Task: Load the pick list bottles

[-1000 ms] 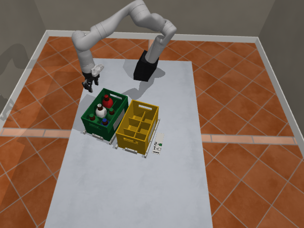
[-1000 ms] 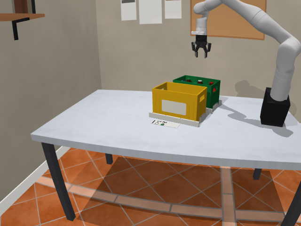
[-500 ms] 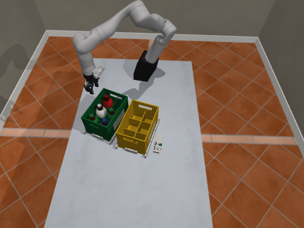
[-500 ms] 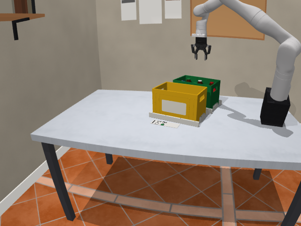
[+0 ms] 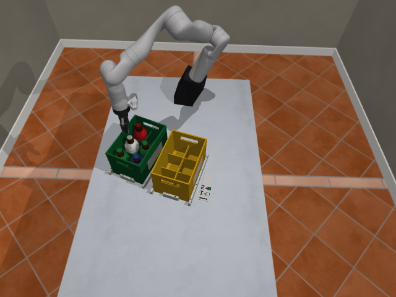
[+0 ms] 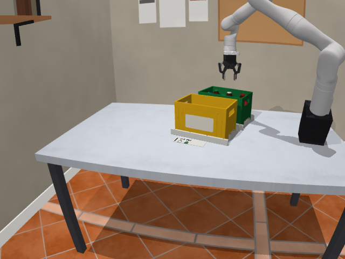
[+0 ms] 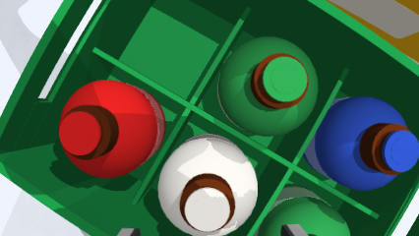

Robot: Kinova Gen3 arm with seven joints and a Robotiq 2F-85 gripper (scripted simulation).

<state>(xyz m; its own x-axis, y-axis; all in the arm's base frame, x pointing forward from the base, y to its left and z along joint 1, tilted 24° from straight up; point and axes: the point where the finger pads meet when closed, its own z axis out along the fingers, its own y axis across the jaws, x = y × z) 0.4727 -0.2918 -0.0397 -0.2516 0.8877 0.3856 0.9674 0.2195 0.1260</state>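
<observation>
Right now the white-label bottle is 160 mm below my hand. The rest, counted from my hand: green crate 10 mm ahead, 40 mm to the left, 170 mm below; then blue-label bottle 110 mm ahead, 60 mm to the left, 160 mm below; then red-label bottle 90 mm behind, 20 mm to the left, 160 mm below.
</observation>
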